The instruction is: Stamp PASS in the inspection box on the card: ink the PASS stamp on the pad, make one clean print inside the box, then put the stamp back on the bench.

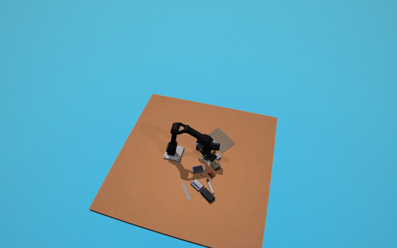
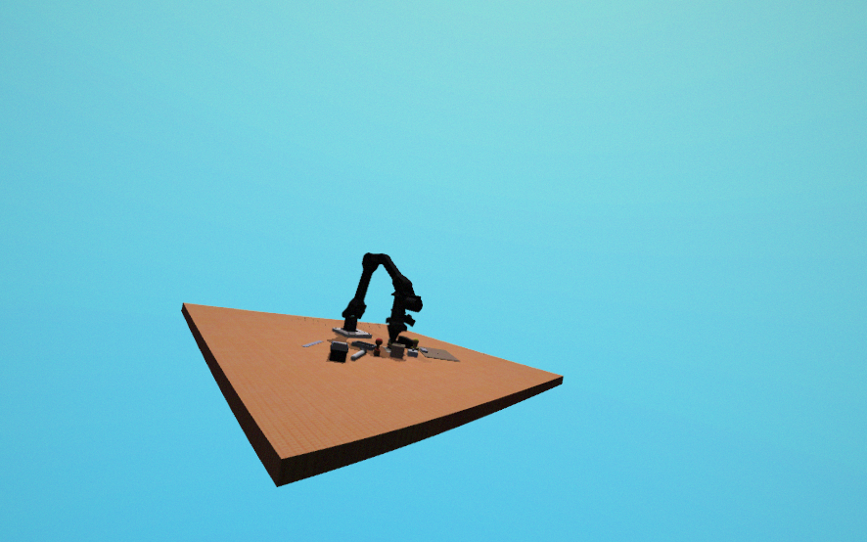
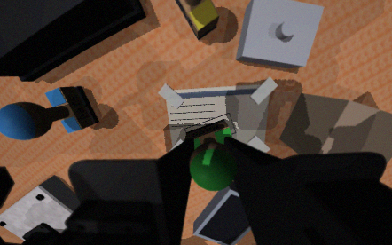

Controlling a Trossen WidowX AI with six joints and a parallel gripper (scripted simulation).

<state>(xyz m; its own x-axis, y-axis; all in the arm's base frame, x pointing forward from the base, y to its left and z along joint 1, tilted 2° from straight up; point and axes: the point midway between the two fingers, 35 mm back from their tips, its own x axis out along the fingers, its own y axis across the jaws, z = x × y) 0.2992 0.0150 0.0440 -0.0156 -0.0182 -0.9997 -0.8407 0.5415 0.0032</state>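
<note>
Now: the card 3 cm below my gripper tip and 1 cm ahead of it. Round my gripper tip: yellow stamp 9 cm to the left, 5 cm ahead, 1 cm below; grey block 9 cm ahead, 4 cm to the left, 1 cm below; green-knobbed stamp right at my gripper tip.
</note>
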